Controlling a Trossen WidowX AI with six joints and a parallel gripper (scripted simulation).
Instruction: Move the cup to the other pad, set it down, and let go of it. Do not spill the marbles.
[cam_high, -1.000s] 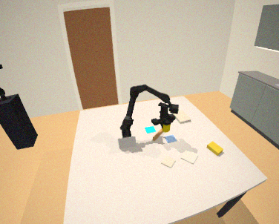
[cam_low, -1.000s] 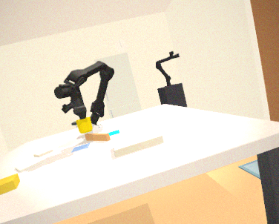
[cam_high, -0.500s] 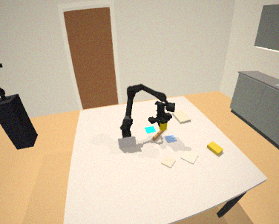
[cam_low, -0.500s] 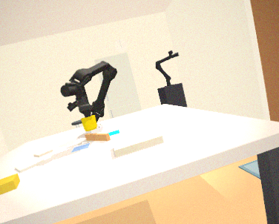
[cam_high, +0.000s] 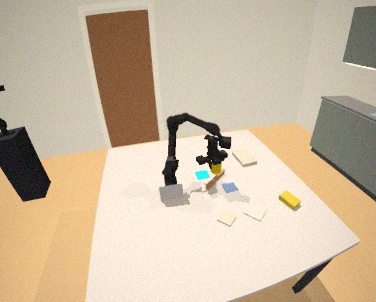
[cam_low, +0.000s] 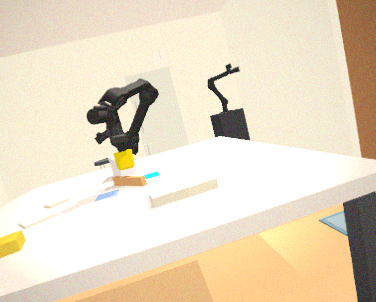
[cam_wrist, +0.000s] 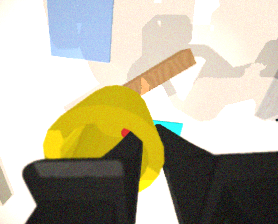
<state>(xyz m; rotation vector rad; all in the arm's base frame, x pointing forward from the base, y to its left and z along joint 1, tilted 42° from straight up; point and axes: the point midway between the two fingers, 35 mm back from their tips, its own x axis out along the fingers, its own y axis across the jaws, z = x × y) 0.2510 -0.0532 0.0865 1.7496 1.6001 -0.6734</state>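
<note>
The wooden bar is 90 mm below my gripper tip, 30 mm ahead of it and 10 mm to the right of it. Round my gripper tip: cream block 340 mm ahead, 140 mm to the left, 90 mm below; then yellow cup 20 mm ahead.
</note>
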